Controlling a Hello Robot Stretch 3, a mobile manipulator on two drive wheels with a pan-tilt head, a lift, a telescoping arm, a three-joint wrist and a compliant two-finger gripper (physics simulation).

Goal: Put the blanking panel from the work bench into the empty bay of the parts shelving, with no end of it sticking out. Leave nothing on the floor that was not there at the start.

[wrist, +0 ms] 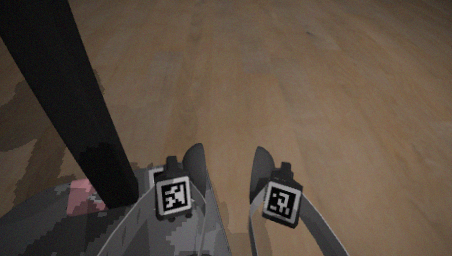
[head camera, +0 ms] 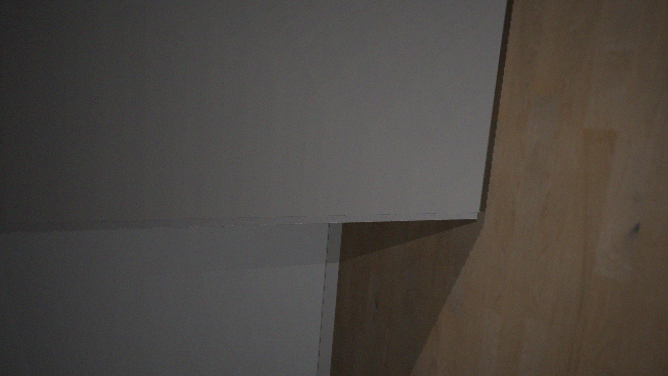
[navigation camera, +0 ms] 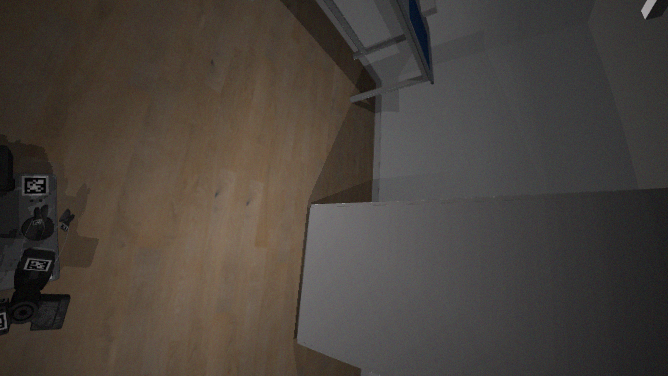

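Seen in the pictures: gripper, fingertip midpoint: [wrist: 228, 164] [navigation camera: 57, 207]; robot's base, origin of the base link: [navigation camera: 37, 226].
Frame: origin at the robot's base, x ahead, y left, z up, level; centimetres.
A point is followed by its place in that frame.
Observation:
My gripper [navigation camera: 54, 218] {x 4.5, y 5.9, z 28.2 cm} [wrist: 228, 164] {x 4.5, y 5.9, z 28.2 cm} is open and empty. In the wrist view a gap stands between its two grey fingertips, with wood floor beyond them; in the navigation view it is at the left edge, over the edge of my base. The blanking panel does not show in these views. The parts shelving and its empty bay do not show either. A grey-legged piece of furniture with a blue surface [navigation camera: 421, 37] {x 197.5, y 135.4, z 91.6 cm} stands at the top of the navigation view, against the wall and partly cut off; I cannot tell whether it is the work bench.
A tall pale partition [head camera: 275, 110] {x 137.2, y -33.4, z 86.0 cm} [navigation camera: 450, 280] {x 134.5, y -43.5, z 106.7 cm} juts out over the wood floor [head camera: 575, 175] {x 107.3, y -12.6, z 0.0 cm} [navigation camera: 200, 150] {x 61.2, y 33.5, z 0.1 cm} [wrist: 325, 90] {x 49.4, y 45.3, z 0.1 cm}. Its free end is an upright edge. A pale wall [head camera: 175, 320] {x 285.1, y 50.2, z 96.2 cm} [navigation camera: 475, 140] {x 286.6, y 56.3, z 121.3 cm} stands behind it. My mast [wrist: 65, 95] {x -6.4, y 11.6, z 32.5 cm} rises at the left of the wrist view.

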